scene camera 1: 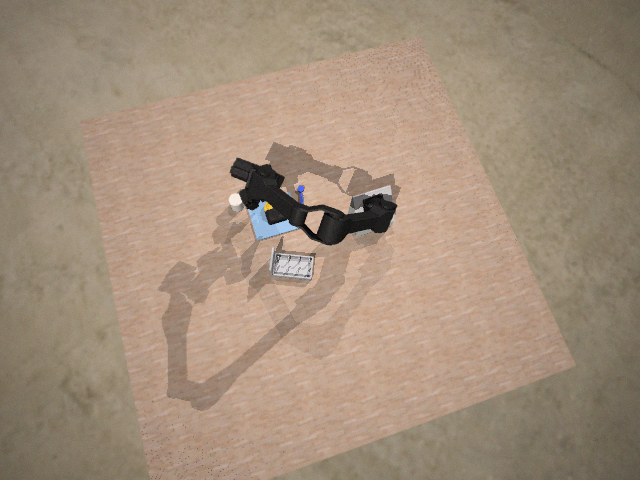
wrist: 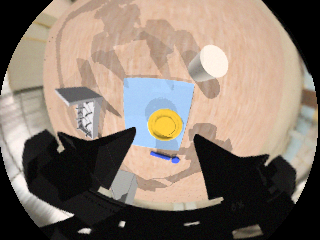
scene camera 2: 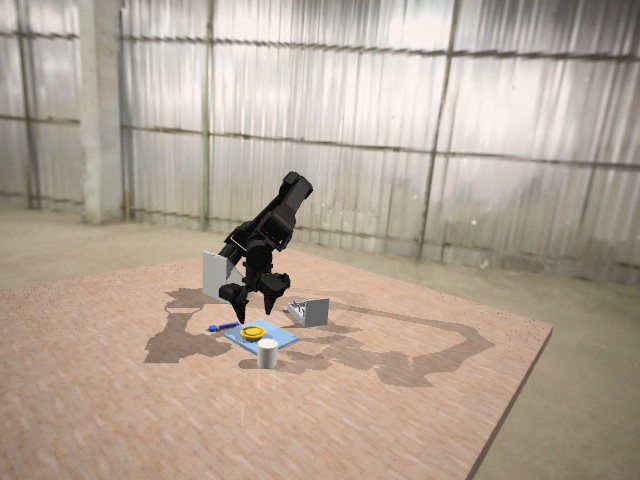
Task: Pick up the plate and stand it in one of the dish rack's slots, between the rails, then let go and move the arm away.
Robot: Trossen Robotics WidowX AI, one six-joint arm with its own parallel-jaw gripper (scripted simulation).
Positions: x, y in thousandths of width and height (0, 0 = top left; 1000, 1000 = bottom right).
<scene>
grey dish rack: scene camera 1 440, 553; wrist 277, 431; scene camera 2 491, 651
</scene>
